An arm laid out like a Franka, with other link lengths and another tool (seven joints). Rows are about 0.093 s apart.
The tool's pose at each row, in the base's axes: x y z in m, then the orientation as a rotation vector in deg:
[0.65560 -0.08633 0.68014 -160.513 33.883 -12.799]
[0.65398 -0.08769 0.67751 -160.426 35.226 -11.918]
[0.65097 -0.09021 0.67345 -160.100 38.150 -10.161]
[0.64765 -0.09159 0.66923 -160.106 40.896 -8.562]
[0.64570 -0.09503 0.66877 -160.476 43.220 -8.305]
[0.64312 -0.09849 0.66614 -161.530 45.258 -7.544]
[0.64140 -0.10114 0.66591 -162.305 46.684 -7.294]
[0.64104 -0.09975 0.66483 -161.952 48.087 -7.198]
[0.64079 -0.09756 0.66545 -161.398 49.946 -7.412]
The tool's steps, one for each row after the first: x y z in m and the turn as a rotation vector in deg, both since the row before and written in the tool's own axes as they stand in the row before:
[-0.00115 0.00257 0.00186 -0.303 -0.434 0.980]
[-0.00196 0.00455 0.00271 -0.562 -0.842 2.140]
[-0.00256 0.00379 0.00314 -0.873 -0.689 1.927]
[-0.00006 0.00393 -0.00062 -0.982 0.230 1.441]
[-0.00056 0.00481 0.00144 -1.633 -0.004 1.131]
[-0.00009 0.00313 -0.00049 -1.147 0.198 0.751]
[-0.00108 -0.00075 0.00123 -0.081 0.052 0.974]
[-0.00139 -0.00179 -0.00030 0.007 0.278 1.287]

